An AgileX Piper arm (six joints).
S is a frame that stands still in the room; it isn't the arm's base.
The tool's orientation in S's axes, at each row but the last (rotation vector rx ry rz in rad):
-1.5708, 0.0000, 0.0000
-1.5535, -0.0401, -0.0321
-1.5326, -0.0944, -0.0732
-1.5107, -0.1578, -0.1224
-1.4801, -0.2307, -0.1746
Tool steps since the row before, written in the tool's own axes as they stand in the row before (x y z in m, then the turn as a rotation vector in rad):
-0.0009, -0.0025, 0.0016, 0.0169, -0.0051, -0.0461
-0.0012, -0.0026, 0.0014, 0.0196, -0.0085, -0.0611
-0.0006, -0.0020, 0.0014, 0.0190, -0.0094, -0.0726
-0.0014, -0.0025, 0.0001, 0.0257, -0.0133, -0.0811
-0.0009, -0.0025, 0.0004, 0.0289, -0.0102, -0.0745
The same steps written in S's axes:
-0.0009, 0.0016, 0.0025, 0.0169, -0.0461, 0.0051
-0.0013, 0.0013, 0.0026, 0.0195, -0.0611, 0.0084
-0.0008, 0.0013, 0.0020, 0.0190, -0.0727, 0.0088
-0.0018, -0.0001, 0.0022, 0.0251, -0.0813, 0.0134
-0.0015, 0.0002, 0.0022, 0.0287, -0.0743, 0.0117

